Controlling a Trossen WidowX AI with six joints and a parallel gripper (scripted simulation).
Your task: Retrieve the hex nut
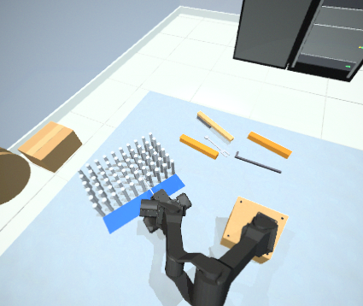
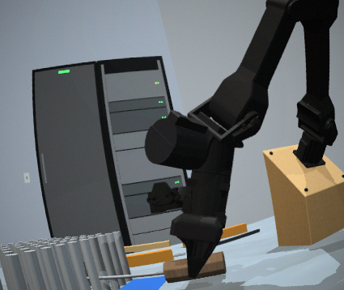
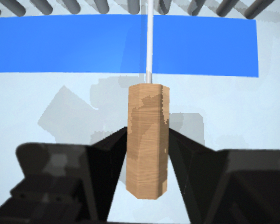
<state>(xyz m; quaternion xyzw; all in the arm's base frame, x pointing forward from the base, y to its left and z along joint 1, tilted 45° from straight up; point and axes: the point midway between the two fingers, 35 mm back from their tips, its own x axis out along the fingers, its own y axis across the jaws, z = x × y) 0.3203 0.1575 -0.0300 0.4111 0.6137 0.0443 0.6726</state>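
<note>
Now: gripper tip 12 cm short of the blue taped strip, 1 cm to the left of it and 3 cm above it. Round my gripper tip: small wrench: 3 cm behind, 45 cm to the right, 2 cm below; hex nut: 25 cm ahead, 12 cm to the right, 2 cm below; hook tool: 9 cm ahead, 5 cm to the right.
</note>
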